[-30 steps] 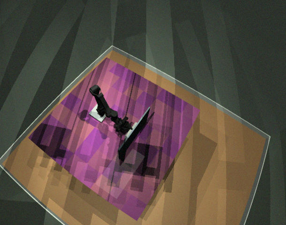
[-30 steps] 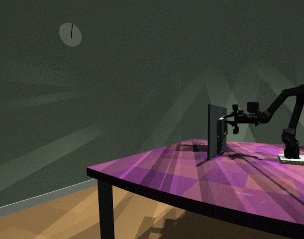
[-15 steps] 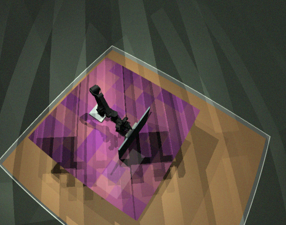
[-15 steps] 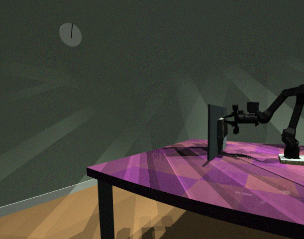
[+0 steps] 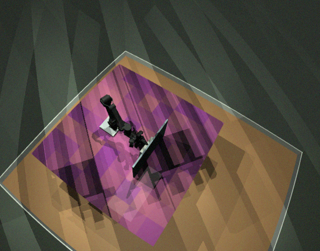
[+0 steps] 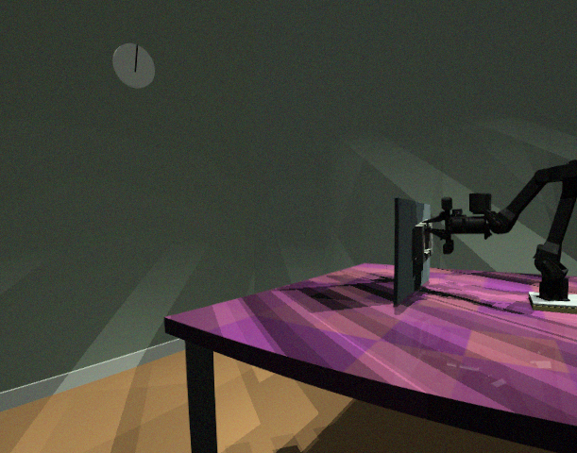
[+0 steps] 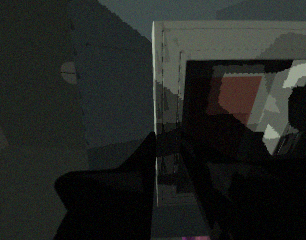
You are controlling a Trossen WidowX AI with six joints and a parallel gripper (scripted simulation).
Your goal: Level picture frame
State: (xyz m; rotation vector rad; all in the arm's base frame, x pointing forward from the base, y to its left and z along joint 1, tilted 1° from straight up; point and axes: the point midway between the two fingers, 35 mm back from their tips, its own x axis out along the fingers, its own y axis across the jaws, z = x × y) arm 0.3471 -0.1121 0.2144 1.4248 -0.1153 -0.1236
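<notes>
Right now my gripper tip is 10 mm to the left of the picture frame and 50 mm above it. The rest, counted from my gripper tip: wall panel: 20 mm ahead, 10 mm to the left, 70 mm below.
</notes>
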